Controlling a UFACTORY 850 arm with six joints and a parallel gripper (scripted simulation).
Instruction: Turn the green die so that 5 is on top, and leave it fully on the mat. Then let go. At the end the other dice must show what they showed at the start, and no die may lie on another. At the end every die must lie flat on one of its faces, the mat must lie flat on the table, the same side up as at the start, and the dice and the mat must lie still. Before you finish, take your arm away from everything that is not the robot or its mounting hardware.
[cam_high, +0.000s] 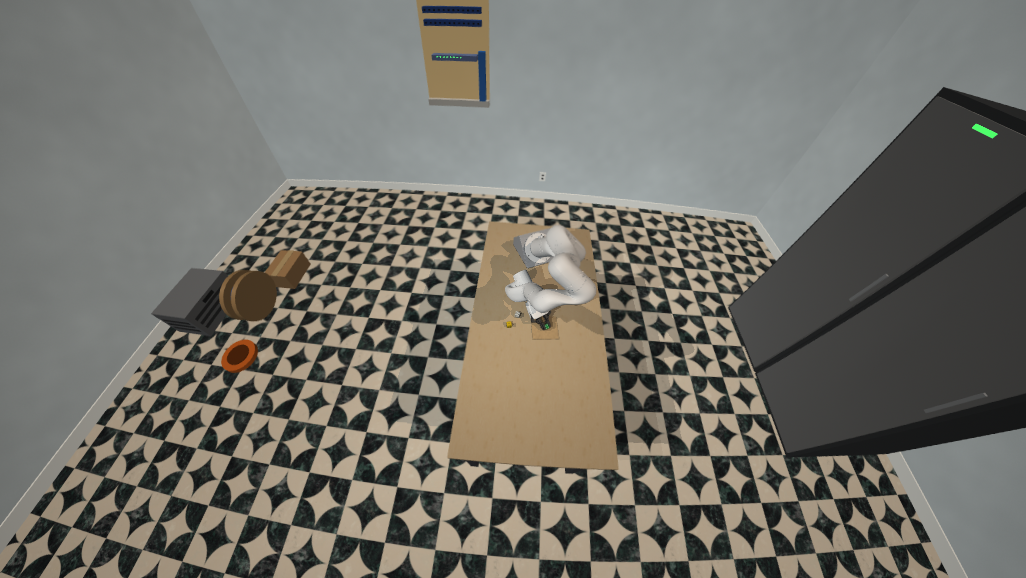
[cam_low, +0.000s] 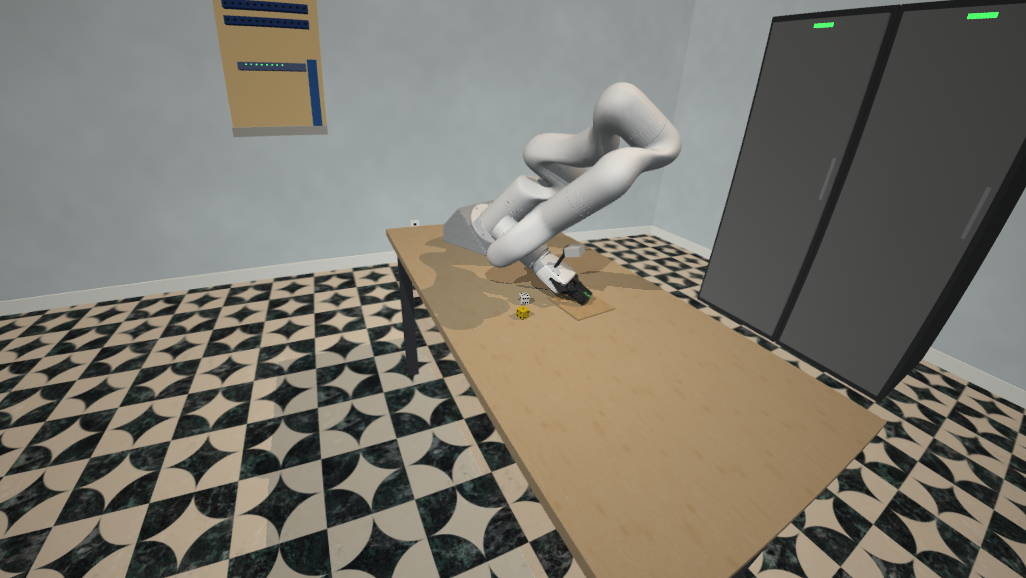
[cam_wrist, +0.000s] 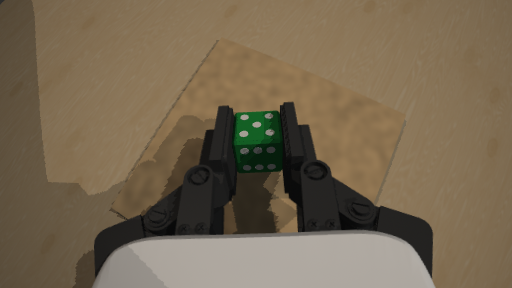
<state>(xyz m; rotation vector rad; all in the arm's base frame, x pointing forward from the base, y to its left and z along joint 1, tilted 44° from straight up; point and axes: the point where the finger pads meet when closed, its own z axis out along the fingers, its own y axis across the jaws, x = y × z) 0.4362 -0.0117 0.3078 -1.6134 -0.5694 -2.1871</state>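
Right now my hand is 1 cm short of the green die and 1 cm above it. Also, from my hand: white die: 5 cm behind, 16 cm to the right, 2 cm below; then yellow die: 3 cm ahead, 19 cm to the right, 2 cm below; then tan mat: 3 cm below.
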